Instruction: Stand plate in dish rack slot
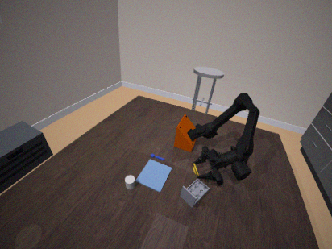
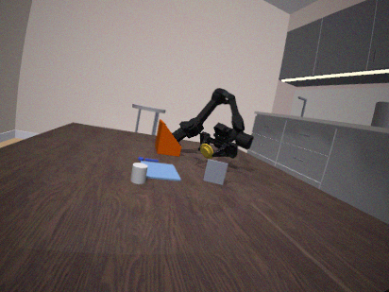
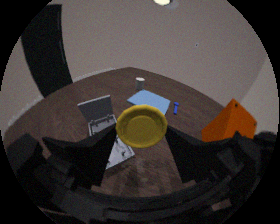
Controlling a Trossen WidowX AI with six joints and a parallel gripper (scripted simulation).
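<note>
Now: the grey dish rack 50 mm ahead of my gripper tip, 40 mm to the left of it and 60 mm below it. From my gripper tip the other things lie so: yellow plate (10 mm to the left); then blue mat (70 mm ahead, 170 mm to the right, 80 mm below); then blue spoon (30 mm behind, 230 mm to the right, 80 mm below).
</note>
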